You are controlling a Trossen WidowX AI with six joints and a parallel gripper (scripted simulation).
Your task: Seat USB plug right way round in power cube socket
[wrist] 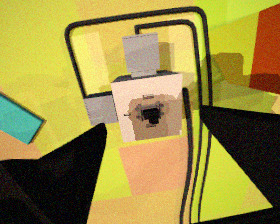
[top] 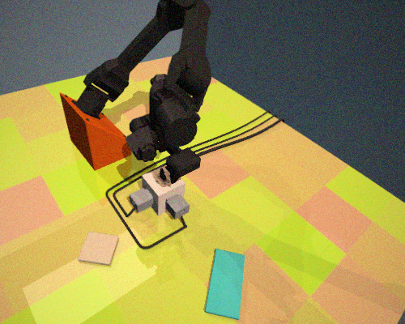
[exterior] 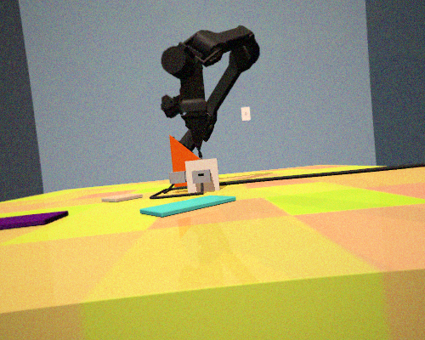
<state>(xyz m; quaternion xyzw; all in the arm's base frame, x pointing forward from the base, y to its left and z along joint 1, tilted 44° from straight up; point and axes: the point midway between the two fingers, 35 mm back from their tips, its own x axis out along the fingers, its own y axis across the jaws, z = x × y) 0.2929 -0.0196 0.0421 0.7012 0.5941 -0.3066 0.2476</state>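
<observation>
My gripper tip is now 20 mm above the USB plug. From my gripper tip the other things lie so: USB socket (10 mm to the left, 40 mm below); beige tile (10 mm ahead, 190 mm to the right, 100 mm below); teal slab (260 mm ahead, 50 mm to the right, 100 mm below).
</observation>
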